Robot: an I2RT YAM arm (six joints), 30 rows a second.
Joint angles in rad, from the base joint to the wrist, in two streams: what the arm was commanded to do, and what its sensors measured. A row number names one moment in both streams.
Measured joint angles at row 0:
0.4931, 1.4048, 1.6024, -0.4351, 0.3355, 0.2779
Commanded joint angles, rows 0 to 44:
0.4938, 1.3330, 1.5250, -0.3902, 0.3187, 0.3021
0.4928, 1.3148, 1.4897, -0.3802, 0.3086, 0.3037
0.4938, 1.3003, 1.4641, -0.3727, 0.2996, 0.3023
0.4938, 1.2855, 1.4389, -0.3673, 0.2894, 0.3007
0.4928, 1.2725, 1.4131, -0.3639, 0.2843, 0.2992
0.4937, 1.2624, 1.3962, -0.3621, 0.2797, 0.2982
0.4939, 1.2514, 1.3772, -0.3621, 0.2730, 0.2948
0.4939, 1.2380, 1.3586, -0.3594, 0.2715, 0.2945
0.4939, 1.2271, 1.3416, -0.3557, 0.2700, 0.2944
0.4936, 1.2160, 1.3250, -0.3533, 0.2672, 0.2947
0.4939, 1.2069, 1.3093, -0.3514, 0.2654, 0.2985
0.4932, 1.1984, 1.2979, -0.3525, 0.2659, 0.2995
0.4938, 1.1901, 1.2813, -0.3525, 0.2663, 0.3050
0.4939, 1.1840, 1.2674, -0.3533, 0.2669, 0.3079
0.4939, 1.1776, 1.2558, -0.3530, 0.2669, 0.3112
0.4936, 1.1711, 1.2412, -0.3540, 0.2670, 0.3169
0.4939, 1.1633, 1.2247, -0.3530, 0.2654, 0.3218
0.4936, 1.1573, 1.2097, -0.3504, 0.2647, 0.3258
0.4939, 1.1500, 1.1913, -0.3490, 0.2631, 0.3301
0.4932, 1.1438, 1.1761, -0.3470, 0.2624, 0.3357
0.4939, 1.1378, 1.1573, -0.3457, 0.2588, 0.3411
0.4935, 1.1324, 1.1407, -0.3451, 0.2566, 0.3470
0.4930, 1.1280, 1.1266, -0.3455, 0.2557, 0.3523
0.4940, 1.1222, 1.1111, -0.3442, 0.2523, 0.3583
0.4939, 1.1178, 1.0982, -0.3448, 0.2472, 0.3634
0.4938, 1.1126, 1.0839, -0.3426, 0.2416, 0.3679
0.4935, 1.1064, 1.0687, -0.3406, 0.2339, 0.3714
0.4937, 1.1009, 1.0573, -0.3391, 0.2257, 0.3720
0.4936, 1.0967, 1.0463, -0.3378, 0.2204, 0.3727
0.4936, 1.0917, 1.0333, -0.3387, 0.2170, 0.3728
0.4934, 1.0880, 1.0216, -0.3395, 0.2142, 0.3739
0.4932, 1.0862, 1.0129, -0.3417, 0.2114, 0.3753
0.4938, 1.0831, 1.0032, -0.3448, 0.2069, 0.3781
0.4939, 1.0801, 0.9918, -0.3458, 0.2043, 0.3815
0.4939, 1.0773, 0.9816, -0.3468, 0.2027, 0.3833
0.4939, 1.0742, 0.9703, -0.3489, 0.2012, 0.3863
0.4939, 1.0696, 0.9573, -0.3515, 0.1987, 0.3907
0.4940, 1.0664, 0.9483, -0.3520, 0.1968, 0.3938
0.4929, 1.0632, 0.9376, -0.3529, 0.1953, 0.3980
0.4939, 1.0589, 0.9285, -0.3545, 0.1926, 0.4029
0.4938, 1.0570, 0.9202, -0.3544, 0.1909, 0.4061
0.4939, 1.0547, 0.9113, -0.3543, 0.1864, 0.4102
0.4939, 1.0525, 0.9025, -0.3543, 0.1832, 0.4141
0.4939, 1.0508, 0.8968, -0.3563, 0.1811, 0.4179
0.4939, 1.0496, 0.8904, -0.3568, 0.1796, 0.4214
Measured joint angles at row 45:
0.4931, 1.0695, 0.9051, -0.3637, 0.2028, 0.3935
